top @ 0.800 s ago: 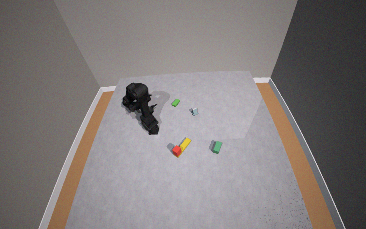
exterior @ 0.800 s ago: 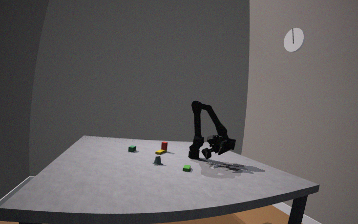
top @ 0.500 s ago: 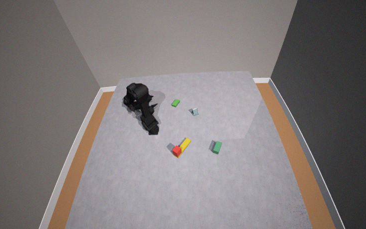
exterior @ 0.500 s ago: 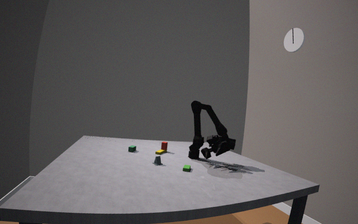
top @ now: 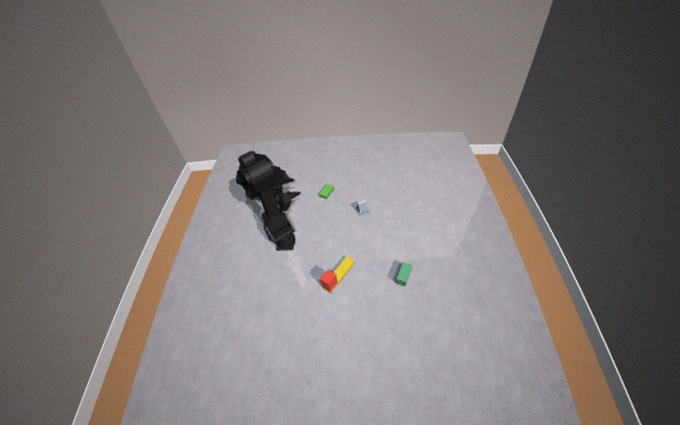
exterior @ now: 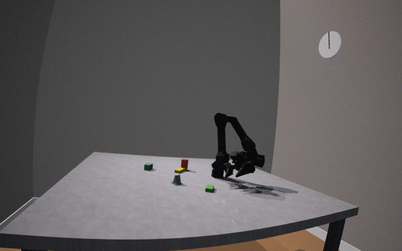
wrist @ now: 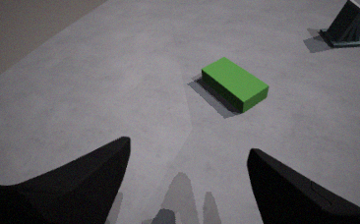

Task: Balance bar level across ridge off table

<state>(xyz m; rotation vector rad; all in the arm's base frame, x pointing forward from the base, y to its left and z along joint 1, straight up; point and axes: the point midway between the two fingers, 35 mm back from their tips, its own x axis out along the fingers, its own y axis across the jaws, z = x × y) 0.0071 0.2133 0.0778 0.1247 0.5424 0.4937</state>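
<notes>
The yellow bar lies 390 mm to the right of my gripper tip, 150 mm ahead of it and 40 mm below it. The rest, counted from my gripper tip: bright green block (110 mm ahead, 50 mm below, 20 mm to the left); darker green block (380 mm to the right, 380 mm ahead, 50 mm below).
</notes>
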